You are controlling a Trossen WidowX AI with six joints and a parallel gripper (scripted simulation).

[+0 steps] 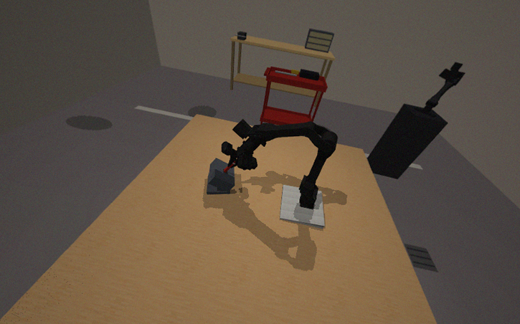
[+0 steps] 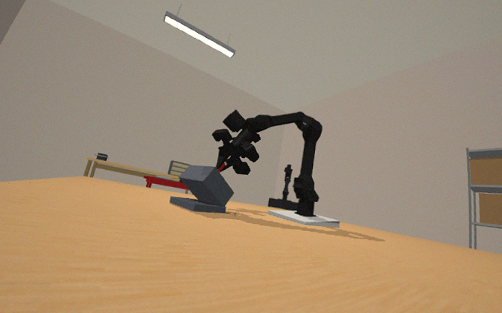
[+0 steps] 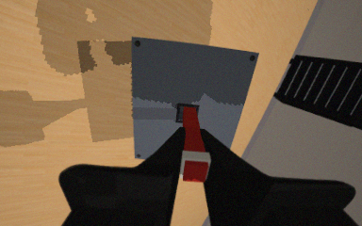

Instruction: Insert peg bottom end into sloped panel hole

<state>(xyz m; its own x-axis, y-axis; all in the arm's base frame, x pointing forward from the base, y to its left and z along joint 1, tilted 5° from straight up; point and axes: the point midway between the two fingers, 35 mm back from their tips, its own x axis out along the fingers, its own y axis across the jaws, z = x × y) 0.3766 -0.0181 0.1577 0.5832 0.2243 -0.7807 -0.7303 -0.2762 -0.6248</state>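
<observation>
Now: gripper tip 30 mm short of the sloped grey panel, 10 mm to the right of it and 50 mm above it. From my gripper tip the other things lie so: red square peg: 10 mm behind, 10 mm above; flat grey base: 50 mm ahead, 20 mm to the left, 120 mm below.
</observation>
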